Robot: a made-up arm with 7 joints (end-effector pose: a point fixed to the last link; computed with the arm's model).
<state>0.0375 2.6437 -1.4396 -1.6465 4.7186 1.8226 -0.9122</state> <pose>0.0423 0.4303 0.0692 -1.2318 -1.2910 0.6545</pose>
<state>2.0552 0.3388 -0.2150 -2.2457 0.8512 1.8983 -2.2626</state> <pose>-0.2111 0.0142 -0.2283 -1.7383 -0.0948 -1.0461</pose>
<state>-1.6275 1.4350 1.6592 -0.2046 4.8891 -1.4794 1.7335</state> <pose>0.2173 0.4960 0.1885 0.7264 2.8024 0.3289</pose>
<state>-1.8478 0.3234 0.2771 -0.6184 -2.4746 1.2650 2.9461</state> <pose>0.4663 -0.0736 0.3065 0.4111 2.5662 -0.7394</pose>
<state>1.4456 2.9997 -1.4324 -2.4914 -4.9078 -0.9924 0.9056</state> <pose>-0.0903 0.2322 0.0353 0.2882 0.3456 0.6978</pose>
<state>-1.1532 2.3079 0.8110 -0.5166 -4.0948 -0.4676 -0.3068</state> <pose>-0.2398 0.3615 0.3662 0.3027 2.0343 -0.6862</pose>
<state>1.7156 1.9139 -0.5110 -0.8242 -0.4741 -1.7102 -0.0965</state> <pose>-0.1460 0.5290 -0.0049 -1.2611 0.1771 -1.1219</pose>
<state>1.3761 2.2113 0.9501 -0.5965 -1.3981 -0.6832 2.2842</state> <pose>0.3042 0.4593 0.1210 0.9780 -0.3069 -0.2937</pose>
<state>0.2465 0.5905 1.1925 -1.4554 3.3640 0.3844 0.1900</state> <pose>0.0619 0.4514 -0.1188 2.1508 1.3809 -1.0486</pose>
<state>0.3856 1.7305 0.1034 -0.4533 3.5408 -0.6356 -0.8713</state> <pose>0.0880 0.5598 0.0613 0.9871 -1.7174 1.9524</pose>
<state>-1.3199 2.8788 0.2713 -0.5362 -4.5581 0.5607 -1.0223</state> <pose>-0.4177 0.1715 0.3427 1.9502 -2.1685 0.6695</pose>
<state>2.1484 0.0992 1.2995 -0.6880 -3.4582 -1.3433 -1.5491</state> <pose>-0.4927 -0.0340 0.2613 -1.9878 -0.8419 -0.8741</pose>
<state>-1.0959 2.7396 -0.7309 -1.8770 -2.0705 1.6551 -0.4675</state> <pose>0.1284 0.2060 0.3091 -1.5969 -0.7557 -0.6734</pose>
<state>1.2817 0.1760 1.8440 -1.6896 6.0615 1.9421 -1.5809</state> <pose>-0.3213 0.2676 0.0997 0.0754 1.3321 0.8011</pose>
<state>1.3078 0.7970 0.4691 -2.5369 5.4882 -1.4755 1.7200</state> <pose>0.0883 0.1654 -0.1502 -1.2066 -0.7805 -0.9332</pose>
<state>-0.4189 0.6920 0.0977 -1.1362 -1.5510 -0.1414 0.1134</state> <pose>0.4294 0.2383 -0.1603 1.6030 -0.8750 -1.4804</pose>
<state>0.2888 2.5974 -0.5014 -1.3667 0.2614 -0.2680 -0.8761</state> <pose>0.3059 0.3492 0.1399 1.3815 0.5240 -2.5116</pose>
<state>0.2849 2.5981 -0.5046 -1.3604 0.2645 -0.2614 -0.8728</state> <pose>0.3051 0.3500 0.1428 1.3933 0.5327 -2.4941</pose>
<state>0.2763 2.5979 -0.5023 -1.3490 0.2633 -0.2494 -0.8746</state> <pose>0.3051 0.3499 0.1488 1.4233 0.5524 -2.4735</pose>
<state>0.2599 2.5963 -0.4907 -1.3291 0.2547 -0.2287 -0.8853</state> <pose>0.3063 0.3479 0.1602 1.4832 0.5910 -2.4465</pose>
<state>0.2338 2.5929 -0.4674 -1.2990 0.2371 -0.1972 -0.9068</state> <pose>0.3082 0.3436 0.1782 1.5788 0.6532 -2.4062</pose>
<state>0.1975 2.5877 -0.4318 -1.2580 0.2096 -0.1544 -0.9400</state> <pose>0.3094 0.3368 0.2035 1.7091 0.7425 -2.3420</pose>
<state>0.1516 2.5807 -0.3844 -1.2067 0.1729 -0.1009 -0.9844</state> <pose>0.3078 0.3276 0.2356 1.8657 0.8585 -2.2404</pose>
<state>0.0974 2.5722 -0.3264 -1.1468 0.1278 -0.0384 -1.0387</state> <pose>0.3010 0.3165 0.2733 2.0328 0.9970 -2.0896</pose>
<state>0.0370 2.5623 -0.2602 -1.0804 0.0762 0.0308 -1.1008</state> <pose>0.2870 0.3045 0.3142 2.1882 1.1477 -1.8846</pose>
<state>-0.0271 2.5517 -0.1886 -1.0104 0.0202 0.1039 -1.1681</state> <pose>0.2649 0.2929 0.3551 2.3088 1.2966 -1.6329</pose>
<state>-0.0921 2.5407 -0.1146 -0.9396 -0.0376 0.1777 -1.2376</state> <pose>0.2355 0.2830 0.3928 2.3783 1.4276 -1.3546</pose>
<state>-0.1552 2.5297 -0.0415 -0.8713 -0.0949 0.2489 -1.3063</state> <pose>0.2009 0.2757 0.4247 2.3931 1.5296 -1.0780</pose>
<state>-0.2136 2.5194 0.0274 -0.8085 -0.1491 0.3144 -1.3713</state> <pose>0.1646 0.2714 0.4492 2.3623 1.5991 -0.8290</pose>
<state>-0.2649 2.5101 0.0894 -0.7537 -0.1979 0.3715 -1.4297</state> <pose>0.1301 0.2697 0.4664 2.3038 1.6391 -0.6243</pose>
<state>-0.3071 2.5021 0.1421 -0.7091 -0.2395 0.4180 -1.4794</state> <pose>0.1003 0.2698 0.4773 2.2364 1.6581 -0.4701</pose>
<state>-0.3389 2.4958 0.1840 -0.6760 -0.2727 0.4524 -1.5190</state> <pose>0.0773 0.2708 0.4835 2.1757 1.6657 -0.3641</pose>
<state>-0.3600 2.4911 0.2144 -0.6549 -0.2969 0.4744 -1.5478</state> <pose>0.0620 0.2716 0.4867 2.1314 1.6693 -0.2995</pose>
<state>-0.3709 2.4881 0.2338 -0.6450 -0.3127 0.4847 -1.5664</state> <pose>0.0540 0.2718 0.4882 2.1068 1.6741 -0.2681</pose>
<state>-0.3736 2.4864 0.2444 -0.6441 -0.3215 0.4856 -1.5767</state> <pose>0.0520 0.2712 0.4888 2.1001 1.6813 -0.2611</pose>
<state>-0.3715 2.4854 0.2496 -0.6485 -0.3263 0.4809 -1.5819</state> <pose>0.0535 0.2702 0.4889 2.1042 1.6906 -0.2679</pose>
